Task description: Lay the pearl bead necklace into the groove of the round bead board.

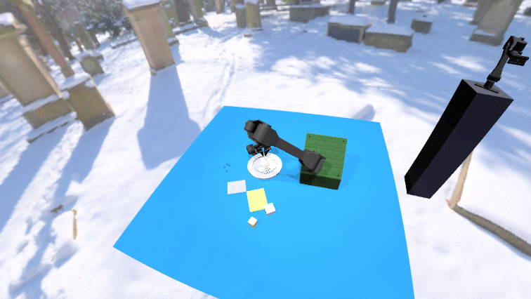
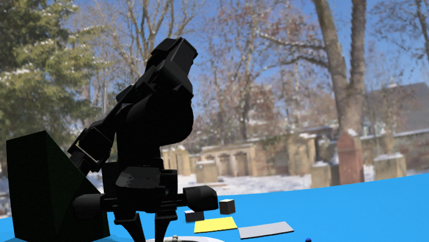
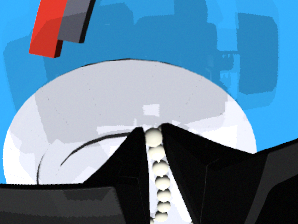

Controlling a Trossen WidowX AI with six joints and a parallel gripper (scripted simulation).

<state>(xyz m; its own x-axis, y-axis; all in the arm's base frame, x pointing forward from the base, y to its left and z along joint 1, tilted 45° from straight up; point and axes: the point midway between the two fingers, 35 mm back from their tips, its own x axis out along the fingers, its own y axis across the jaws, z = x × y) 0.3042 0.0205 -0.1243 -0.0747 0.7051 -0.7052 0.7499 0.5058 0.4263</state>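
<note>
Now: gripper tip 60 mm to the right of the round white bead board, 30 mm past it and 10 mm above it. Also, from my gripper tip: red object (80 mm ahead, 50 mm to the right, 10 mm below); grey tile (250 mm to the left, 60 mm ahead, 20 mm below); white strip (220 mm to the right, 120 mm ahead, 20 mm below).
</note>
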